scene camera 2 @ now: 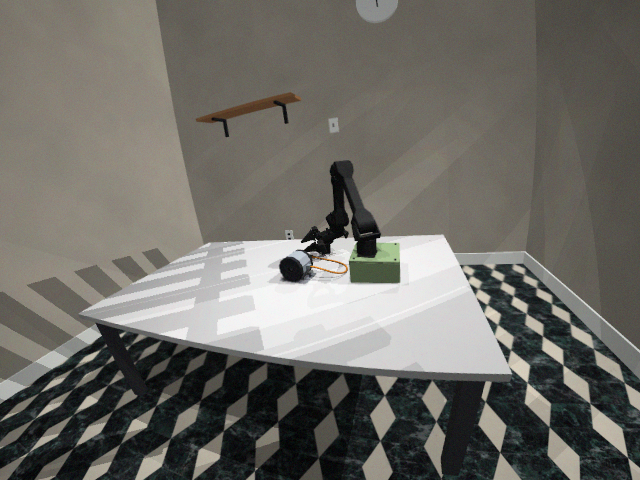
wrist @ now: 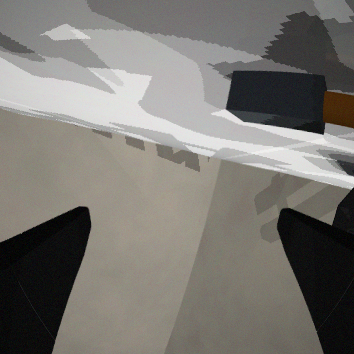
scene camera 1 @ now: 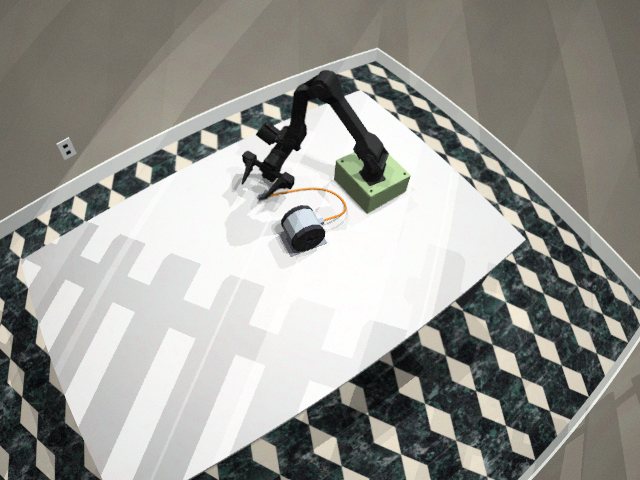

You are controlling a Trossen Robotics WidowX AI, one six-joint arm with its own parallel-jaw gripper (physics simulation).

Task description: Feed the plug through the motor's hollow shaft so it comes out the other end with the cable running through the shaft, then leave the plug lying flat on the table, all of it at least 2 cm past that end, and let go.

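Pixels of known places: gripper, fingertip midpoint: [scene camera 2: 302, 246] [wrist: 187, 219] [scene camera 1: 253, 190]; arm's base at its link origin: [scene camera 2: 367, 253] [scene camera 1: 372, 175].
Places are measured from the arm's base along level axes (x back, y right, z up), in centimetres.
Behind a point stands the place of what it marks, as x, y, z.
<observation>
The silver-grey motor with black ends [scene camera 1: 302, 224] {-28.9, -7.2, 1.4} [scene camera 2: 297, 263] {-24.1, -10.1, -0.5} lies on its side on the white table. The orange cable [scene camera 1: 315, 189] {-15.0, 9.3, -8.4} [scene camera 2: 346, 268] {-10.1, 3.8, -8.3} [wrist: 341, 109] {-29.3, 14.4, -7.9} leaves the motor's side and loops round outside it. Its dark plug [scene camera 1: 263, 196] {-31.5, 14.1, -7.6} [wrist: 277, 97] {-31.1, 15.1, -7.9} is by the table surface, off the motor's far end; in scene view 2 I cannot make it out. My gripper [scene camera 1: 253, 190] {-34.6, 14.3, -3.1} [scene camera 2: 304, 246] {-34.6, 14.3, -3.1} [wrist: 187, 219] {-34.6, 14.3, -3.1} is open, with nothing between its fingers. It is low beyond the motor, one fingertip close to the plug. In the wrist view the plug is above and right of the fingertip gap. The shaft's far opening is hidden.
The arm stands on a green base block [scene camera 1: 368, 191] {-4.8, -4.9, 0.1} [scene camera 2: 375, 269] {3.9, -5.9, -3.4} to the right of the motor, with the cable's loop between them. The white table [scene camera 1: 330, 289] {-29.2, -24.4, -8.8} [scene camera 2: 289, 320] {-16.7, -32.7, -8.8} carries all of this. A dark shape shows at the wrist view's right edge.
</observation>
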